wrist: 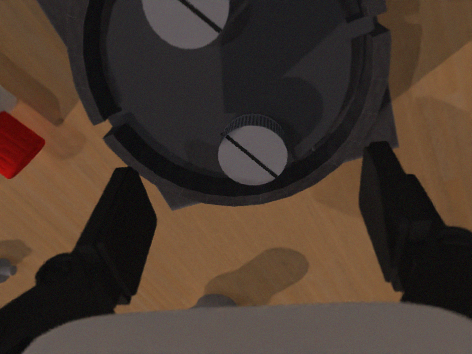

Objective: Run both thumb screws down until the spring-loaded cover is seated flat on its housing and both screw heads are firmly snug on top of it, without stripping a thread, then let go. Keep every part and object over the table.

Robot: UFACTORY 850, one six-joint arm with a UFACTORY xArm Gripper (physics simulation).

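My gripper [250,183] is wide open, its fingers at the left and right of the wrist view with nothing between them, above and outside the near part of the housing. The housing [78,75] is dark grey, with a round notched wall on an angular base. The dark cover [150,85] lies inside the wall. One thumb screw [247,162], with a pale slotted head and knurled side, stands near the wall between the finger directions. The other thumb screw [177,25] is cut off by the top edge; its head looks larger. Gaps under the heads and cover are hidden.
A red block-like object [17,145] is at the left edge on the wooden table [175,260]. A small grey metallic object [6,270] is at the lower left. Part of a grey round object [216,300] shows at the bottom, beside a shadow.
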